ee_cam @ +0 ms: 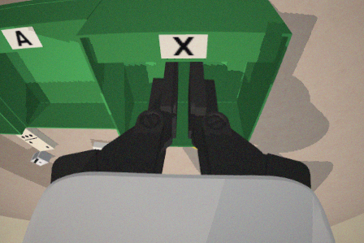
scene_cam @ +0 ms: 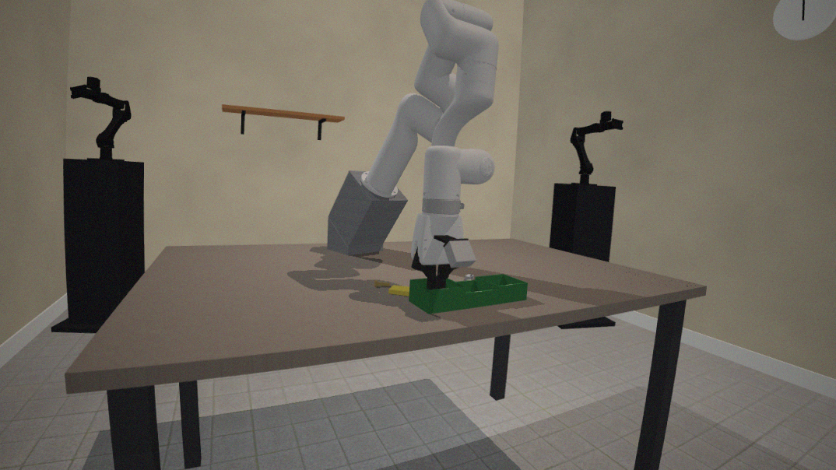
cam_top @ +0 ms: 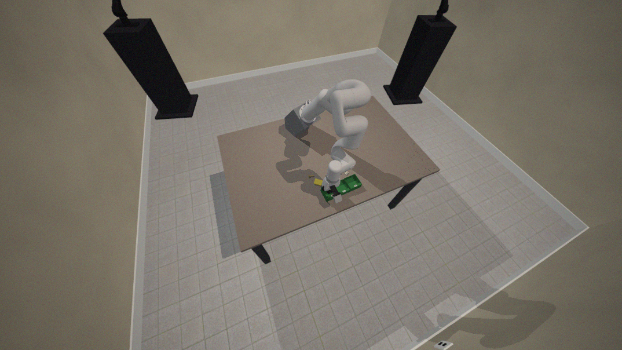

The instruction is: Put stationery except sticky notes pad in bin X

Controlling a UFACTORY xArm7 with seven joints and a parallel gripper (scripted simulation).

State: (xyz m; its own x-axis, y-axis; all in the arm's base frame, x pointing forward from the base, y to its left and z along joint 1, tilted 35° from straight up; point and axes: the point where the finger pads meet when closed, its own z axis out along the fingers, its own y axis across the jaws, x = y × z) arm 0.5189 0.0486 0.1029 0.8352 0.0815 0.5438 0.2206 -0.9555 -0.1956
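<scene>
My gripper is now 2 cm past the green bin row, 8 cm to the right of it and 1 cm above it. Round my hand: brass bolt 13 cm behind, 10 cm to the right, 3 cm below; yellow sticky-note pad 8 cm behind, 6 cm to the right, 3 cm below; red eraser 10 cm behind, 1 cm to the left, 3 cm below.
</scene>
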